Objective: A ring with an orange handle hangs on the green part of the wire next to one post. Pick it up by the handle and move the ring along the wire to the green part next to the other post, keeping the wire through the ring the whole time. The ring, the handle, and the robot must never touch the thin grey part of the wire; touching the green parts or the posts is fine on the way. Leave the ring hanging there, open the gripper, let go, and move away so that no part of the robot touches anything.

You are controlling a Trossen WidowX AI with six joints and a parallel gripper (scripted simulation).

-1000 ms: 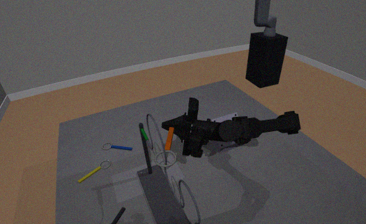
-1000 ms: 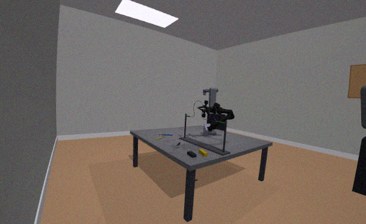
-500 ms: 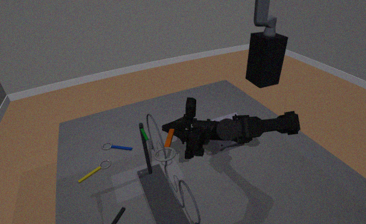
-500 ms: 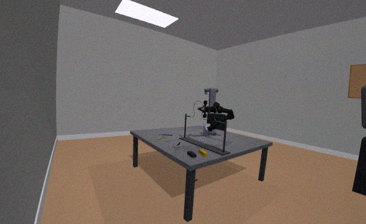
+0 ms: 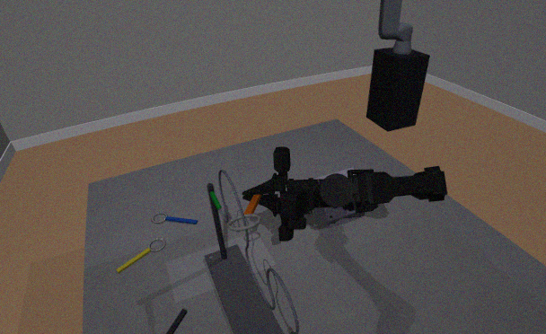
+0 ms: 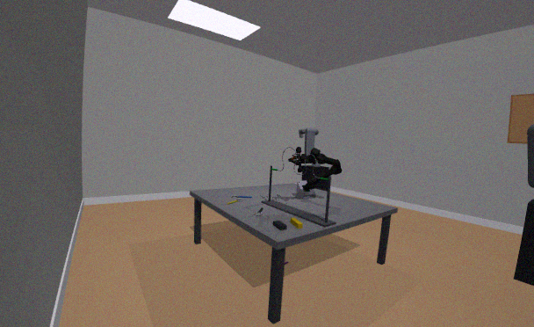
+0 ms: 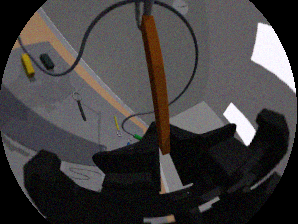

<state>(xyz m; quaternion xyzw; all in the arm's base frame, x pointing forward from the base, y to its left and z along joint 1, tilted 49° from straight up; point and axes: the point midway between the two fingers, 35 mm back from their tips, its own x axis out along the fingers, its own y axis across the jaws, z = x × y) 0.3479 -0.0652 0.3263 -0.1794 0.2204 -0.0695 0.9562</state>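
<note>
The orange-handled ring lies 10 mm ahead of my gripper tip, 90 mm to the left of it and 30 mm above it. From my gripper tip the other things lie so: yellow-handled ring: 290 mm ahead, 270 mm to the right, 350 mm below; blue-handled ring: 190 mm ahead, 400 mm to the right, 350 mm below; yellow block: 200 mm ahead, 370 mm to the left, 340 mm below.
</note>
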